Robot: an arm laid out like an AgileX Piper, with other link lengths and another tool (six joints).
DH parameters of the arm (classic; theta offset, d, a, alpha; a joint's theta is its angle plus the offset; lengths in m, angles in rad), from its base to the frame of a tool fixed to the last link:
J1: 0 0.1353 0 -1.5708
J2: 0.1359 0 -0.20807 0
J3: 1.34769 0 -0.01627 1.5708
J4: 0 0.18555 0 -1.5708
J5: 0 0 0 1.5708
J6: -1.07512 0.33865 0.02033 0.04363
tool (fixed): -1.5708 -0.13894 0 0
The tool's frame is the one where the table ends.
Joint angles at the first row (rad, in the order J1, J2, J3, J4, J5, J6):
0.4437 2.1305 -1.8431 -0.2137 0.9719 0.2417
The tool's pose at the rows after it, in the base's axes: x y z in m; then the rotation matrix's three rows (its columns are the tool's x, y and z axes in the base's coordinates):
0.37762, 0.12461, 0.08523; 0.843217, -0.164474, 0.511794; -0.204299, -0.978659, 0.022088; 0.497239, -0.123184, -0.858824
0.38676, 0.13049, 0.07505; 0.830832, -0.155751, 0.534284; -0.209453, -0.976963, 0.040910; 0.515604, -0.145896, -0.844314
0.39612, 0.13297, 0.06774; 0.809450, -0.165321, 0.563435; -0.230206, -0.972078, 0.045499; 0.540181, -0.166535, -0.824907
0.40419, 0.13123, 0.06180; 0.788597, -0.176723, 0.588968; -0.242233, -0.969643, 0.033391; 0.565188, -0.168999, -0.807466
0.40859, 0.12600, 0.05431; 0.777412, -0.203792, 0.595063; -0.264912, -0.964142, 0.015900; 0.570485, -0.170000, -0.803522
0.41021, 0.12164, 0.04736; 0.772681, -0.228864, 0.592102; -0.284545, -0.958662, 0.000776; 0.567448, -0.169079, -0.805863
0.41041, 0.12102, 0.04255; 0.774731, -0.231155, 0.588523; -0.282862, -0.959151, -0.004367; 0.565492, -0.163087, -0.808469
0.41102, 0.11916, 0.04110; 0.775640, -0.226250, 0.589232; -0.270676, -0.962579, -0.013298; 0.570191, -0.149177, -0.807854
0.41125, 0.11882, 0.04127; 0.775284, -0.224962, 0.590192; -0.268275, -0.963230, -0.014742; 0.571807, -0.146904, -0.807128
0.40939, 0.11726, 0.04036; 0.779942, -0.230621, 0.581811; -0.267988, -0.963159, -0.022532; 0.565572, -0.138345, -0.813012
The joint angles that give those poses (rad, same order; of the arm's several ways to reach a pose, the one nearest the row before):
0.4398 2.1566 -1.8463 -0.2250 0.8941 0.2417
0.4397 2.1946 -1.8462 -0.2289 0.8243 0.2542
0.4385 2.2262 -1.8463 -0.2549 0.7604 0.2960
0.4360 2.2534 -1.8463 -0.3010 0.7140 0.3443
0.4256 2.2778 -1.8463 -0.3299 0.6909 0.3865
0.4176 2.2973 -1.8463 -0.3471 0.6812 0.4183
0.4176 2.3104 -1.8463 -0.3552 0.6755 0.4260
0.4176 2.3157 -1.8463 -0.3704 0.6756 0.4268
0.4176 2.3157 -1.8463 -0.3735 0.6757 0.4267
0.4176 2.3157 -1.8463 -0.3735 0.6885 0.4267

